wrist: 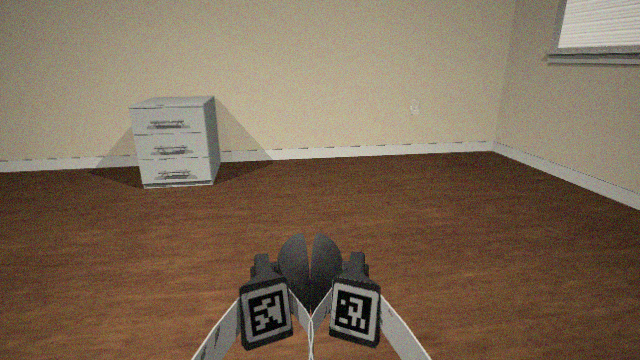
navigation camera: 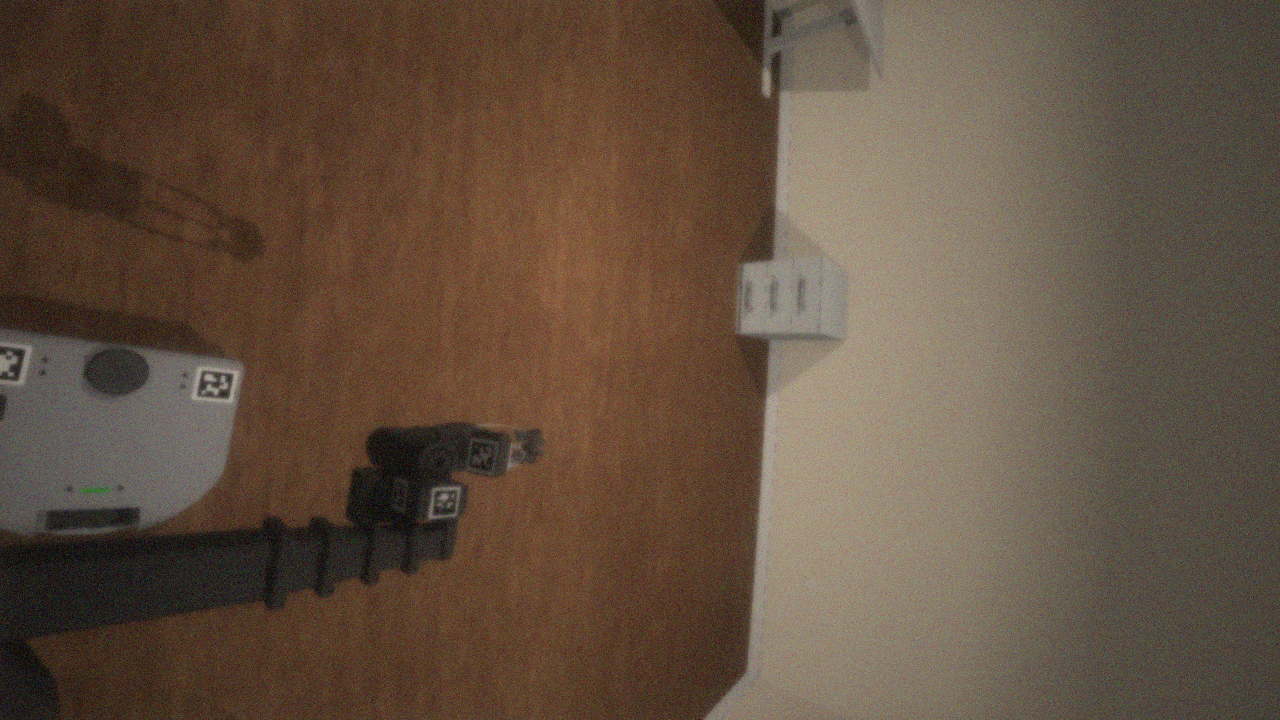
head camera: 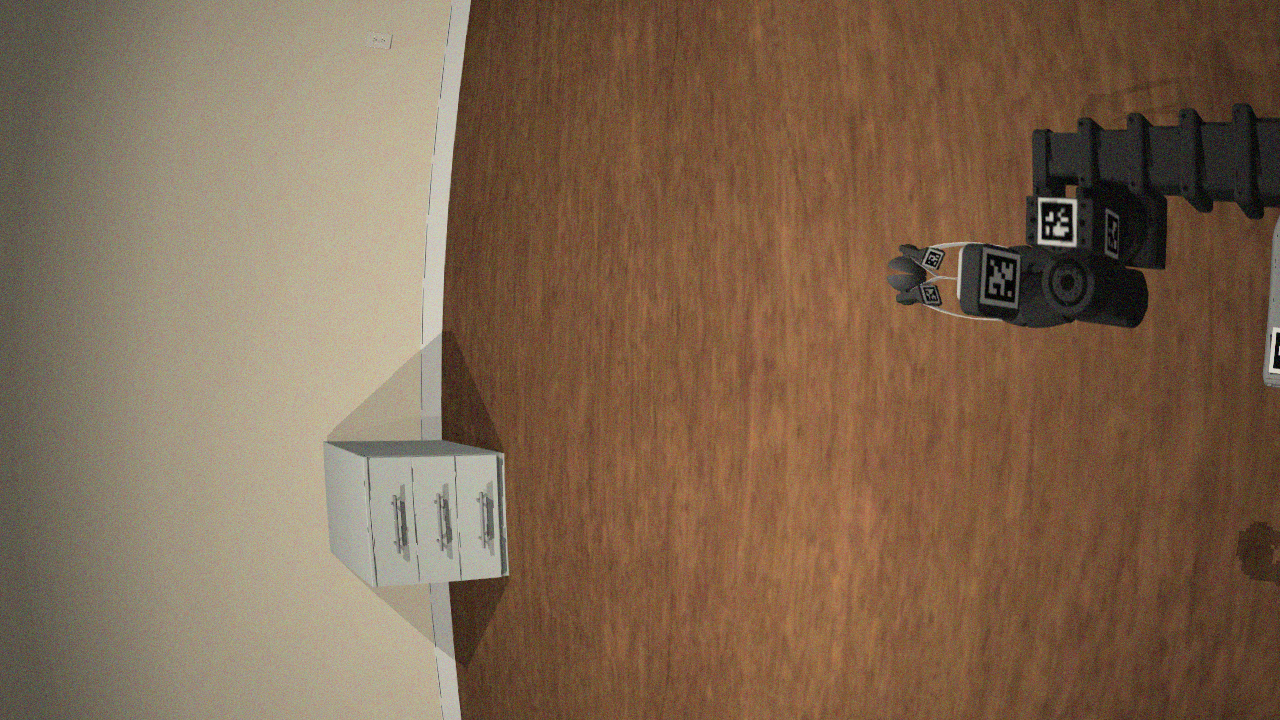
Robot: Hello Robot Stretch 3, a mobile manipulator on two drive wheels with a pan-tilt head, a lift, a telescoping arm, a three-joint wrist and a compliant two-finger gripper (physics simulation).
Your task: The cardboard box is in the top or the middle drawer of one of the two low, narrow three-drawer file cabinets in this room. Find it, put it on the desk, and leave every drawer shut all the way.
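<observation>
A low white three-drawer file cabinet (head camera: 437,564) (navigation camera: 810,315) (wrist: 172,137) stands against the wall, at the lower left in the head view and at the left in the wrist view. Its three drawers look shut. Part of the desk (navigation camera: 767,78), its legs and edge, shows at the top of the navigation view. My gripper (head camera: 905,274) (navigation camera: 531,445) (wrist: 309,260) is shut with nothing between the fingertips. It hangs over the floor, well apart from the cabinet. The cardboard box and the second cabinet do not show.
A beige wall (head camera: 223,223) (navigation camera: 1029,358) (wrist: 320,65) with a white baseboard runs behind the cabinet. It holds an outlet (head camera: 380,41) (wrist: 414,107). A room corner and a window (wrist: 600,25) are at the right in the wrist view. My extended arm (head camera: 1154,156) (navigation camera: 179,573) reaches over the floor.
</observation>
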